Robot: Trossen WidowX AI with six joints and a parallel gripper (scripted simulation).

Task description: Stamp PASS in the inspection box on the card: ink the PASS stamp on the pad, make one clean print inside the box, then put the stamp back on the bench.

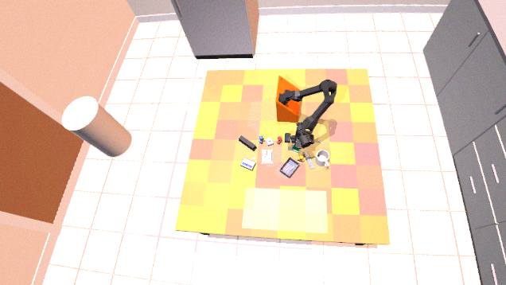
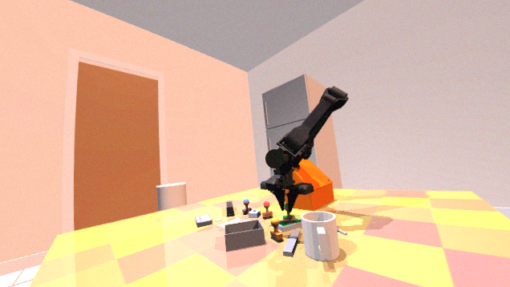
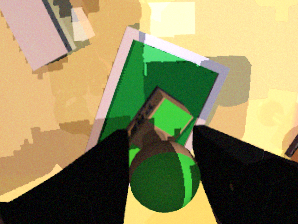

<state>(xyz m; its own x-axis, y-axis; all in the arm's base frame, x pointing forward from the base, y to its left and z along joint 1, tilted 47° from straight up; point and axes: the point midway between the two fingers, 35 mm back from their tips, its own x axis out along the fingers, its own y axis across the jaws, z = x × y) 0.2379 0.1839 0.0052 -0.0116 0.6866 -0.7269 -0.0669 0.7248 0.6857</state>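
Right now my gripper tip is 10 mm past the green-knobbed PASS stamp and 20 mm above it. From my gripper tip the other things lie so: green ink pad: 10 mm behind, 50 mm below; grey bar: 80 mm ahead, 80 mm to the left, 50 mm below; orange-knobbed stamp: 90 mm ahead, 30 mm to the left, 30 mm below.
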